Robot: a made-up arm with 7 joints. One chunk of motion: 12 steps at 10 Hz.
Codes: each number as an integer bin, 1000 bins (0 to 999) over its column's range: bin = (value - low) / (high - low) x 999, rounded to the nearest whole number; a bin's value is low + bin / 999 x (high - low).
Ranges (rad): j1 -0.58..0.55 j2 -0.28..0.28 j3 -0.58..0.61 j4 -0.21..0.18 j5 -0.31..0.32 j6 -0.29..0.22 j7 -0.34..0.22
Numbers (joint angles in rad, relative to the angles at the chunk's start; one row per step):
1: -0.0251 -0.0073 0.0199 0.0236 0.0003 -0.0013 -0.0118
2: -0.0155 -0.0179 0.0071 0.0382 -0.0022 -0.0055 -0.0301
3: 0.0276 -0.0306 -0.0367 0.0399 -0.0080 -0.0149 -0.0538
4: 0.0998 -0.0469 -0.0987 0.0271 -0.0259 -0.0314 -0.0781
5: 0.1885 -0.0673 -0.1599 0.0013 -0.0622 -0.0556 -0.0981
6: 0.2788 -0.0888 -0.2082 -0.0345 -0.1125 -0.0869 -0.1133
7: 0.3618 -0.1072 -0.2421 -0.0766 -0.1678 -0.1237 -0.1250
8: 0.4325 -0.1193 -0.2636 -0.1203 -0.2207 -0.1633 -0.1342
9: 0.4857 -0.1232 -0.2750 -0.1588 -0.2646 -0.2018 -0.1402
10: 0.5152 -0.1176 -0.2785 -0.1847 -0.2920 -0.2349 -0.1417
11: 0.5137 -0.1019 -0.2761 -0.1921 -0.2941 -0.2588 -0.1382
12: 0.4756 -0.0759 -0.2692 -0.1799 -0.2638 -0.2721 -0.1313
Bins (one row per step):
1: 491 486 504 598 492 566 585
2: 499 468 493 636 488 557 553
3: 537 445 456 640 479 539 511
4: 601 416 404 607 451 507 467
5: 679 379 353 541 393 459 432
6: 759 341 312 450 313 398 404
7: 833 308 284 342 225 326 384
8: 895 287 266 230 142 248 367
9: 942 280 256 131 72 173 356
10: 968 290 253 65 29 108 354
11: 967 318 255 46 25 61 360
12: 933 364 261 77 73 35 372

